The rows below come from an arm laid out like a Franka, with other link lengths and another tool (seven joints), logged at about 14 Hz.
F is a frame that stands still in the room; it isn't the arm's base.
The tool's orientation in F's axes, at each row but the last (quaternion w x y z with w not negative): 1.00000 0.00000 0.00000 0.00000; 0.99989 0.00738 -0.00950 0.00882; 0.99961 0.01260 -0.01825 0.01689; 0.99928 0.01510 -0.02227 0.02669; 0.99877 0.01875 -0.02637 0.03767; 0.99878 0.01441 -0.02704 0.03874; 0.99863 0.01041 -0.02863 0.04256; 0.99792 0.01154 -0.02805 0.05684; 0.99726 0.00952 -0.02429 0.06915
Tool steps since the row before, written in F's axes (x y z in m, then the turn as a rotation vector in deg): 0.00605 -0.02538 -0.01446 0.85 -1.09 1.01; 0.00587 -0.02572 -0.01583 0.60 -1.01 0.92; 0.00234 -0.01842 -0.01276 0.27 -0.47 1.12; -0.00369 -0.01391 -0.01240 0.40 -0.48 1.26; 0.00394 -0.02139 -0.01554 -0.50 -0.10 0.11; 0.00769 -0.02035 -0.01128 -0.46 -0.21 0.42; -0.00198 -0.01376 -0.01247 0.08 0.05 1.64; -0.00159 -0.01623 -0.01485 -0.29 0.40 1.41; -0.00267 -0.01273 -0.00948 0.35 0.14 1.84
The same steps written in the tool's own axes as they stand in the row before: 0.00605 -0.02538 -0.01446 0.85 -1.09 1.01; 0.00512 -0.02605 -0.01555 0.60 -1.01 0.92; 0.00125 -0.01880 -0.01236 0.30 -0.45 1.12; -0.00498 -0.01404 -0.01178 0.43 -0.46 1.26; 0.00149 -0.02217 -0.01487 -0.50 -0.06 0.14; 0.00547 -0.02118 -0.01104 -0.45 -0.16 0.45; -0.00386 -0.01377 -0.01202 0.18 0.07 1.63; -0.00426 -0.01623 -0.01431 -0.16 0.46 1.41; -0.00486 -0.01238 -0.00906 0.46 0.12 1.82
